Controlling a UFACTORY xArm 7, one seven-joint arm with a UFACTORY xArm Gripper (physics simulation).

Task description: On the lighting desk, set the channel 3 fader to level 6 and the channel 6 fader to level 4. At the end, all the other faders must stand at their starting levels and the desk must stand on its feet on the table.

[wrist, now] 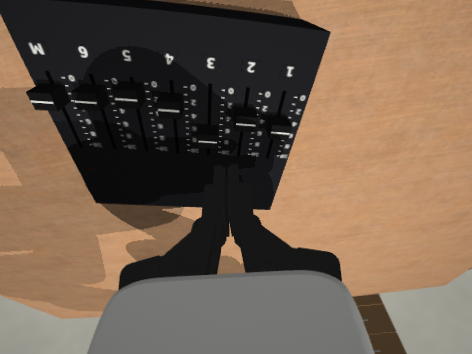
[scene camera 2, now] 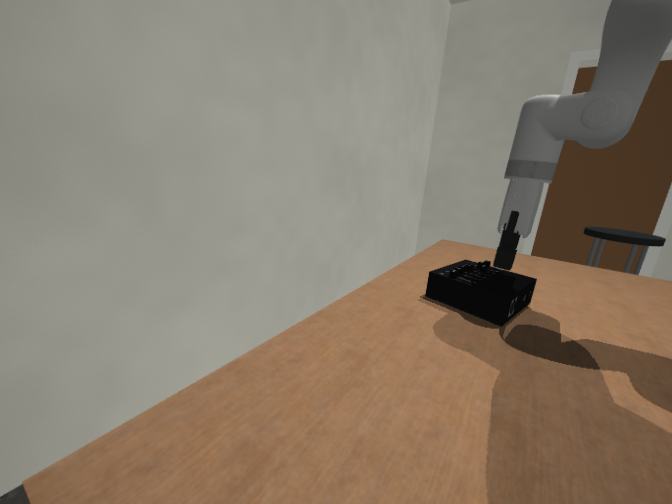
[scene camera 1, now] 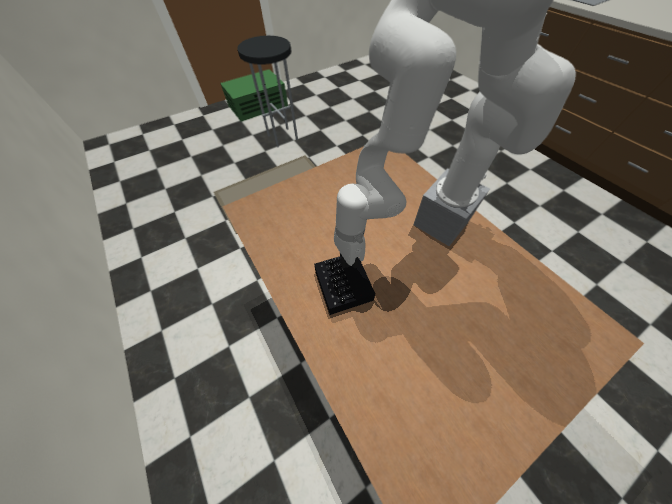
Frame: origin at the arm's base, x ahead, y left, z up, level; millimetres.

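Where they show: gripper, fingertip midpoint: [wrist: 228,178] [scene camera 2: 501,267] [scene camera 1: 345,264]; arm's base at its link origin: [scene camera 1: 456,191].
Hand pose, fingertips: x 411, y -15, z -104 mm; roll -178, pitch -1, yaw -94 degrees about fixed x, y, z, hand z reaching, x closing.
Note:
Things, the pixels of their top centre, and the offset from my fingertips. Level surfaces: height alone.
- black lighting desk at its top centre: [wrist: 176,153] [scene camera 2: 485,268] [scene camera 1: 343,276] dx +26, dy +30, dz -2 mm
- channel 3 fader at its top centre: [wrist: 207,142] dx +31, dy +8, dz -2 mm
- channel 6 fader at its top centre: [wrist: 85,102] dx +67, dy +67, dz -2 mm
- channel 2 fader at its top centre: [wrist: 245,125] dx +40, dy -17, dz -2 mm
- channel 1 fader at its top centre: [wrist: 280,133] dx +31, dy -37, dz -2 mm
- channel 4 fader at its top centre: [wrist: 168,110] dx +55, dy +25, dz -2 mm
- channel 5 fader at its top centre: [wrist: 126,99] dx +65, dy +45, dz -2 mm
- master fader at its top centre: [wrist: 41,102] dx +71, dy +90, dz -2 mm
- wooden table at its surface level: dz -70 mm
The black lighting desk [scene camera 1: 362,287] [scene camera 2: 466,298] [wrist: 150,175] stands flat on the table. In the wrist view its labels are upside down, with level 0 at the top. The channel 3 fader [wrist: 207,135] has its white line near 8. The channel 6 fader [wrist: 87,95] has its line between about 2 and 4; the level is hard to read exactly. My gripper [scene camera 2: 503,265] [wrist: 228,178] is shut and empty. Its fingertips are above the desk's bare part, just beyond the level 10 ends of the channel 3 and 2 slots, apart from the knobs.
The channel 2 fader [wrist: 246,119] and channel 1 fader [wrist: 280,127] stand to the right of channel 3 in the wrist view. The channel 4 fader [wrist: 169,105], channel 5 fader [wrist: 126,95] and master fader [wrist: 44,96] also show. The wooden table [scene camera 1: 434,434] [scene camera 2: 271,406] carries the desk.

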